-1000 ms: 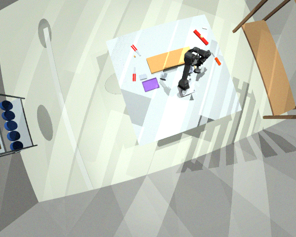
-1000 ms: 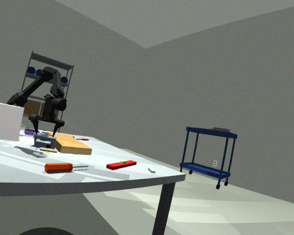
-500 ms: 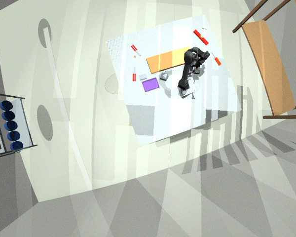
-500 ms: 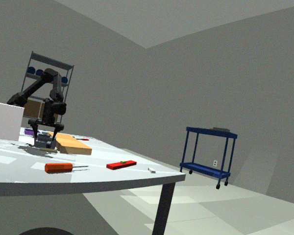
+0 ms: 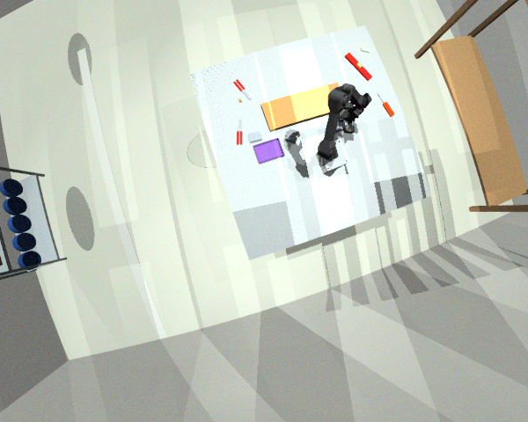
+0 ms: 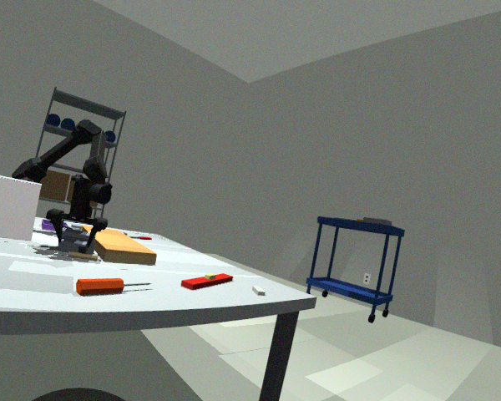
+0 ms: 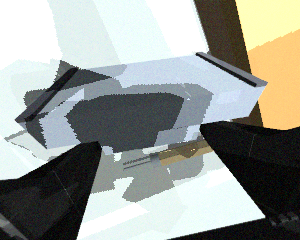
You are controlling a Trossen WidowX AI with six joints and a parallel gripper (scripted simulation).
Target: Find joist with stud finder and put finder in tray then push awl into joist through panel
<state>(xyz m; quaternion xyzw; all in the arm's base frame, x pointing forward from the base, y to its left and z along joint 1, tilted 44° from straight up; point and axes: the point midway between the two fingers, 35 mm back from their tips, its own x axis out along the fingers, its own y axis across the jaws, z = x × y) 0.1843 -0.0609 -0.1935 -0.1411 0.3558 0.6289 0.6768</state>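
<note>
Right now the awl is 5 cm to the right of my gripper tip and 2 cm below it. The rest, counted from my gripper tip: grey stud finder: 2 cm ahead; then red level: 37 cm ahead, 26 cm to the right, 1 cm below; then purple tray: 50 cm to the left, 5 cm behind, 1 cm below.
</note>
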